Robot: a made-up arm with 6 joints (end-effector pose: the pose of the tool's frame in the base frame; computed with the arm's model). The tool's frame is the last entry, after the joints.
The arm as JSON. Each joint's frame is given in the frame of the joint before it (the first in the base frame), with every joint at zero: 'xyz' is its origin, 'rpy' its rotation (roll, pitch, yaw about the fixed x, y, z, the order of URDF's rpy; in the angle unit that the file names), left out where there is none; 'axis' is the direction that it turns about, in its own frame. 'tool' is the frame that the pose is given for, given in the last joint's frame.
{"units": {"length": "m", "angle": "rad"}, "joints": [
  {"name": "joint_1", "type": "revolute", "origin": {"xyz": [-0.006, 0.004, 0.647]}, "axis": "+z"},
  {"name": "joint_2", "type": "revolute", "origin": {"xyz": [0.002, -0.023, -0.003]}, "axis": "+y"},
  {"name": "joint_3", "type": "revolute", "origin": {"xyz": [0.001, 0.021, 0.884]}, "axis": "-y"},
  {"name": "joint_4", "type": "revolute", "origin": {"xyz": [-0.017, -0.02, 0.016]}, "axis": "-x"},
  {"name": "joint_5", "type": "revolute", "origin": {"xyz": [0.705, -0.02, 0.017]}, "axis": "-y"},
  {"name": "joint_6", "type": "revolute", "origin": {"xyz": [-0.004, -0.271, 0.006]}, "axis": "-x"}
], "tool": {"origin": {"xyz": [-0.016, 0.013, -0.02], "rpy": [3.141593, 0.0, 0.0]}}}
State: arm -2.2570 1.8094 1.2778 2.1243 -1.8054 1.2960
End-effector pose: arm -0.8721 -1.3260 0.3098 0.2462 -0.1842 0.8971 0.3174
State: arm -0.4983 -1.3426 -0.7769 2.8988 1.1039 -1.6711
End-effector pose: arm -0.1884 0.3815 1.2607 0.8007 0.0476 -0.2747 0.5302
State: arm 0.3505 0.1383 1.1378 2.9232 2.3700 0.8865
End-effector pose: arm 0.3282 0.4163 2.1557 -0.4270 0.4544 0.4823 0.6153
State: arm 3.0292 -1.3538 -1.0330 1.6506 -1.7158 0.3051
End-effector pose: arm 0.3024 -0.0709 1.3293 0.5767 0.4236 0.4299 0.5507
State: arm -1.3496 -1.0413 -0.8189 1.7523 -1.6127 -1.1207
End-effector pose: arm 0.0241 0.1541 1.5109 0.0599 -0.9889 -0.1019 0.0904
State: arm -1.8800 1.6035 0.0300 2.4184 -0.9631 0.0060
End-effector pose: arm -0.1363 -1.0721 -0.0514 0.2884 0.0834 -0.9194 0.2543
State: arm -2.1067 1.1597 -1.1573 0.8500 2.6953 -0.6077
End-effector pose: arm -0.4247 -0.3266 0.3240 -0.6207 0.5149 -0.5525 0.2106
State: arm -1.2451 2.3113 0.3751 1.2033 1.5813 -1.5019
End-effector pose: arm 0.0907 -0.6637 -0.6749 -0.6024 0.0543 0.0267 0.7959
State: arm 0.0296 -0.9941 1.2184 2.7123 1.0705 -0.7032
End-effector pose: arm -1.2599 0.1884 1.5940 0.2752 -0.4186 0.3928 0.7712
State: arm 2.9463 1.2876 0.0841 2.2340 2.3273 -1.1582
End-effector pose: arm -1.3226 0.1225 0.3242 -0.8408 0.2988 -0.3748 0.2518
